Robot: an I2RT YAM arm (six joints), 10 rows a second.
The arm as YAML. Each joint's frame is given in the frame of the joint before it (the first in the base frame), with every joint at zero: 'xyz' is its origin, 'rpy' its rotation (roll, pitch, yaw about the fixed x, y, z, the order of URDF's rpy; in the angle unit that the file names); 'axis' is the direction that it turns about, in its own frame. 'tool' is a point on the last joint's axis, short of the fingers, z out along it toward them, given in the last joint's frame.
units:
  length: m
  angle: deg
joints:
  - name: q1
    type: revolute
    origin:
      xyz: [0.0, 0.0, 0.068]
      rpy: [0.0, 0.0, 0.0]
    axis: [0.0, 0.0, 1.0]
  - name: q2
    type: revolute
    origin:
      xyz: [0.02, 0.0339, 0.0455]
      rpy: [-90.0, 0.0, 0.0]
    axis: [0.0, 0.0, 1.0]
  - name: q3
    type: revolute
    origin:
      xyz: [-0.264, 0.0, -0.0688]
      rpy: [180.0, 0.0, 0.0]
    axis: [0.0, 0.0, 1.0]
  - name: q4
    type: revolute
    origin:
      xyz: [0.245, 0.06, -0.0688]
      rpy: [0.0, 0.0, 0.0]
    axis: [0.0, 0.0, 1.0]
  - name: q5
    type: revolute
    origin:
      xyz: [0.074, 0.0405, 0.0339]
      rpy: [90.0, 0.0, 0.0]
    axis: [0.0, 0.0, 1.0]
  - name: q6
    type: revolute
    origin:
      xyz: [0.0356, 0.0, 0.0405]
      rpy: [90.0, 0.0, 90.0]
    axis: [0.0, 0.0, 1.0]
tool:
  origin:
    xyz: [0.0, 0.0, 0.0]
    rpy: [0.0, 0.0, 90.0]
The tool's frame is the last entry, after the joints.
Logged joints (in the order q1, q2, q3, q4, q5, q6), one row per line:
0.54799, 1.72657, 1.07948, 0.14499, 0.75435, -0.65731
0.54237, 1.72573, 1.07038, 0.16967, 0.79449, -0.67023
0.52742, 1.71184, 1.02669, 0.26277, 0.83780, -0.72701
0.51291, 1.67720, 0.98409, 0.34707, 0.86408, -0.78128
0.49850, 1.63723, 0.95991, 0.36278, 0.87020, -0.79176
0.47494, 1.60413, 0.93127, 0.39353, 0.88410, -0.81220
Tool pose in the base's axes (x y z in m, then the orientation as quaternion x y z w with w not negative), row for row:
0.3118, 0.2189, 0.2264, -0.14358, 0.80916, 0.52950, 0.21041
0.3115, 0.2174, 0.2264, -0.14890, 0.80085, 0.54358, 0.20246
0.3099, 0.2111, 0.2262, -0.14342, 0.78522, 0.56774, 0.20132
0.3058, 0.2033, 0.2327, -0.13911, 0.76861, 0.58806, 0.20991
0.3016, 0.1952, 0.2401, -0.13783, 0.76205, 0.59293, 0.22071
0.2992, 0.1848, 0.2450, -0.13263, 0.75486, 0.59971, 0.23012
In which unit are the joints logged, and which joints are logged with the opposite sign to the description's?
The joints are logged in radians. Opposite sign: q5, q6.
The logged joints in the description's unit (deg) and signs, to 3 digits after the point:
31.398, 98.925, 61.850, 8.307, -43.221, 37.661
31.076, 98.877, 61.328, 9.721, -45.521, 38.401
30.219, 98.081, 58.825, 15.056, -48.002, 41.655
29.388, 96.096, 56.384, 19.886, -49.508, 44.764
28.562, 93.806, 54.999, 20.786, -49.859, 45.365
27.212, 91.910, 53.358, 22.548, -50.655, 46.536

